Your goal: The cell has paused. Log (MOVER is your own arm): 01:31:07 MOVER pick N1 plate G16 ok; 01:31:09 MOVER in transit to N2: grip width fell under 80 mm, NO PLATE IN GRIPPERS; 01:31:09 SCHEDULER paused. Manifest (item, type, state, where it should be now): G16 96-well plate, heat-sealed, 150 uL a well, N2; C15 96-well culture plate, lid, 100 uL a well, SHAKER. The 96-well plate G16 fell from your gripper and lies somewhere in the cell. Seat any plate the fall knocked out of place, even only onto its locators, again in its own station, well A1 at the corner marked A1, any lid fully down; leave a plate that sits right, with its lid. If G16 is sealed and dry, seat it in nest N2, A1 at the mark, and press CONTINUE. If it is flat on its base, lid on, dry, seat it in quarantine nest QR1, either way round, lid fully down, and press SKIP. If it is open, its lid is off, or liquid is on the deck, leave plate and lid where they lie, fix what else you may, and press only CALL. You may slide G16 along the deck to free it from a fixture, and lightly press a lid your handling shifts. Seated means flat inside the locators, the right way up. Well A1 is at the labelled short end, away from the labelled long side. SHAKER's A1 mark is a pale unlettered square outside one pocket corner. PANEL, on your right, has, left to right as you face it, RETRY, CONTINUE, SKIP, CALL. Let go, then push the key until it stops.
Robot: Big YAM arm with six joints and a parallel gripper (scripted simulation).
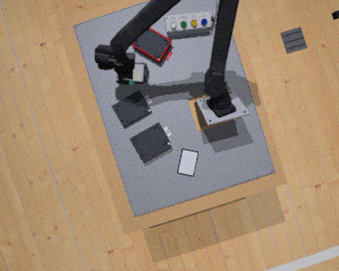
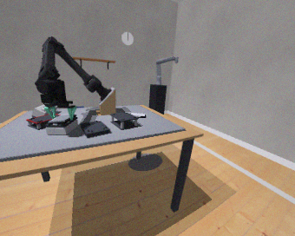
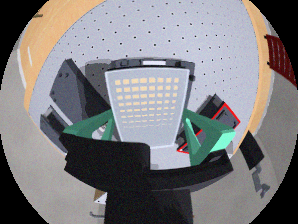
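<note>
Right now my hand is right at the lidded plate. From my hand the other things lie so: red-framed nest: 15 cm behind, 11 cm to the right, 3 cm below; then plate G16: 51 cm to the left, 11 cm behind, 6 cm below.
</note>
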